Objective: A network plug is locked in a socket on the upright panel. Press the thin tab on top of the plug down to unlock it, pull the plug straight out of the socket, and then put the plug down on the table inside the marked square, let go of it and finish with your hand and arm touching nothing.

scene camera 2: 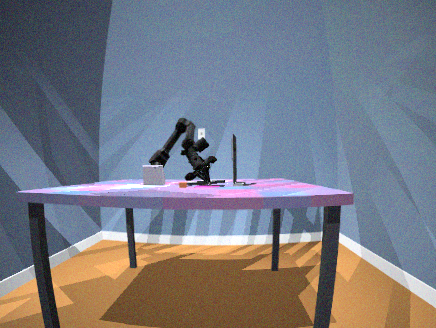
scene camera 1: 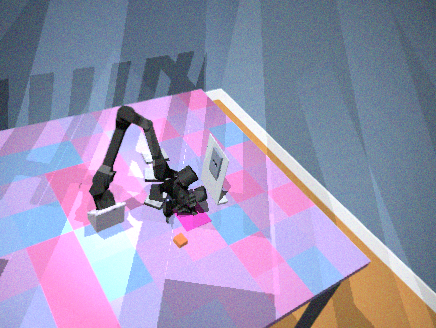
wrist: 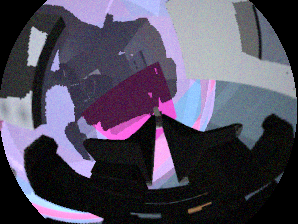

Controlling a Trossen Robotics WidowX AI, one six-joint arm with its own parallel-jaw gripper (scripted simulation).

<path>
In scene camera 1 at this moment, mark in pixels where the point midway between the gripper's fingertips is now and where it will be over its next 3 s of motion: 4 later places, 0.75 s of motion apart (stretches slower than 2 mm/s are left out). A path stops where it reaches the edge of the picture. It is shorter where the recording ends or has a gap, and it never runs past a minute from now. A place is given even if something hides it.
My gripper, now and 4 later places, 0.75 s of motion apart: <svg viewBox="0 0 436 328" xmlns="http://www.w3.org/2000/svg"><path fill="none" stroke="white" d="M194 212L192 210L192 204L192 199L195 190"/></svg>
</path>
